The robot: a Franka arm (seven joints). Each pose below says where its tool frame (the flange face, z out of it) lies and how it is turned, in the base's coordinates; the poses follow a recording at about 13 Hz.
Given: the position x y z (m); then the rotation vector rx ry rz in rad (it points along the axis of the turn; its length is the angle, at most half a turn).
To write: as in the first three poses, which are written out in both.
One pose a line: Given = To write
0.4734 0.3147 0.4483 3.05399 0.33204 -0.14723 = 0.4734 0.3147 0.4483 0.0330 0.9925 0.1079 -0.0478
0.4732 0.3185 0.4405 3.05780 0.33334 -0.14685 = 0.4732 0.3185 0.4405 0.0311 0.9925 0.1082 -0.0477
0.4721 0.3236 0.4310 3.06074 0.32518 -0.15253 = 0.4721 0.3236 0.4310 0.0299 0.9927 0.1055 -0.0495
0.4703 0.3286 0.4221 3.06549 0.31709 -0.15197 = 0.4703 0.3286 0.4221 0.0280 0.9931 0.1027 -0.0492
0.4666 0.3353 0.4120 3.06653 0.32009 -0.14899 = 0.4666 0.3353 0.4120 0.0274 0.9931 0.1037 -0.0482
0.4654 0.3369 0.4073 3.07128 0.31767 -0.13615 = 0.4654 0.3369 0.4073 0.0255 0.9934 0.1028 -0.0440
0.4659 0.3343 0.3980 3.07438 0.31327 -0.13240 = 0.4659 0.3343 0.3980 0.0242 0.9936 0.1012 -0.0428
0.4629 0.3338 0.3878 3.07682 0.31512 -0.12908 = 0.4629 0.3338 0.3878 0.0230 0.9937 0.1018 -0.0417
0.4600 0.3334 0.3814 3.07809 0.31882 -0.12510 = 0.4600 0.3334 0.3814 0.0223 0.9936 0.1029 -0.0404
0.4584 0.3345 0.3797 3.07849 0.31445 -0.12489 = 0.4584 0.3345 0.3797 0.0223 0.9938 0.1015 -0.0403
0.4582 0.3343 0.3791 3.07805 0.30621 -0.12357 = 0.4582 0.3343 0.3791 0.0229 0.9940 0.0989 -0.0399
